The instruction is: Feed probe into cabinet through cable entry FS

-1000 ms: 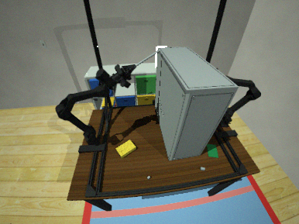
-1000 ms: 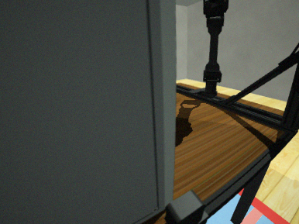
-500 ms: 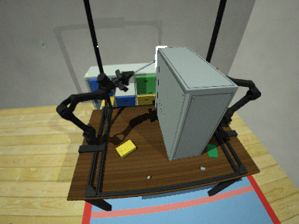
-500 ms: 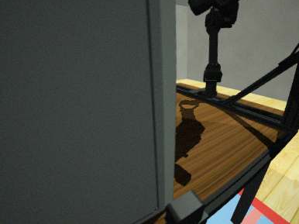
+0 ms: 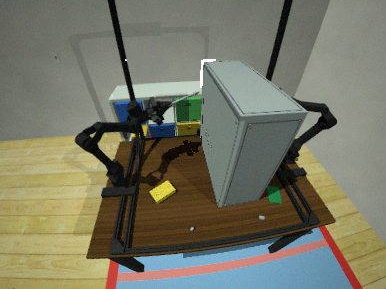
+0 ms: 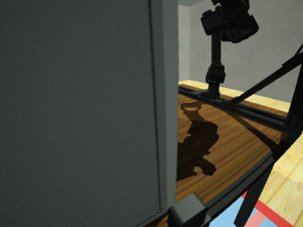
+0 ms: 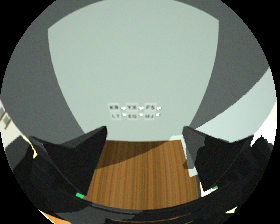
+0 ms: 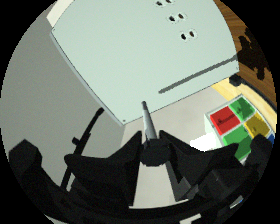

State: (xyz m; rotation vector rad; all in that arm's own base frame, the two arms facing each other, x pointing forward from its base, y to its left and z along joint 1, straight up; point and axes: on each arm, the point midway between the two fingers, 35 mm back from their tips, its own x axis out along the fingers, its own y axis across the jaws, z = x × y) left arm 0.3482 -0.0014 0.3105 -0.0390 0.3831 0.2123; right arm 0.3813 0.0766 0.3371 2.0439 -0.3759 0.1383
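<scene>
Now: right hand 20 mm past the probe, 90 mm to the right of it and 20 mm below it.
</scene>
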